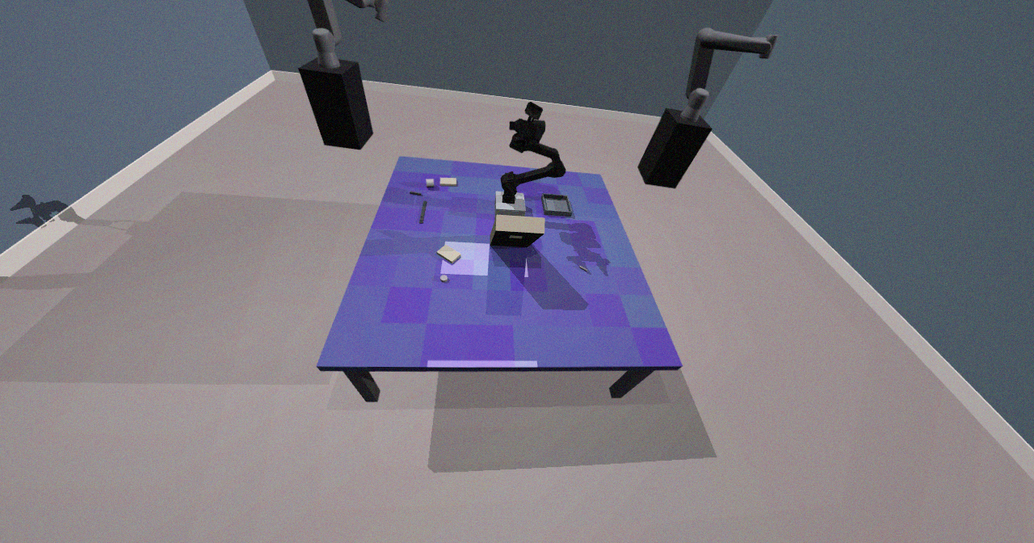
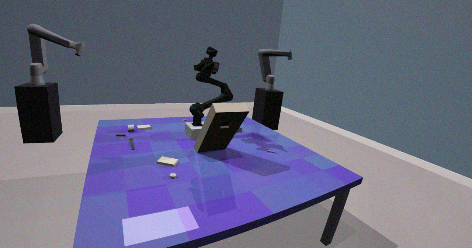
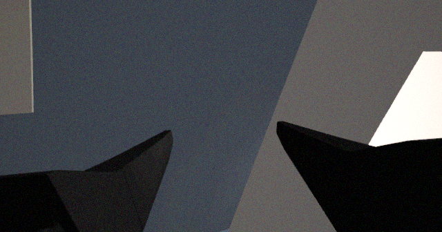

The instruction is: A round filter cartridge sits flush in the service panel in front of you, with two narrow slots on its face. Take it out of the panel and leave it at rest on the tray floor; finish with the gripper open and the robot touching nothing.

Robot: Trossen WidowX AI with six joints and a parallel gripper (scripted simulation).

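My gripper tip is 210 mm short of the filter cartridge and 300 mm above it. From my gripper tip the other things lie so: tan service panel (170 mm ahead, 10 mm to the right, 370 mm below); dark tray (250 mm behind, 240 mm to the left, 520 mm below); small disc (340 mm ahead, 270 mm to the right, 530 mm below).
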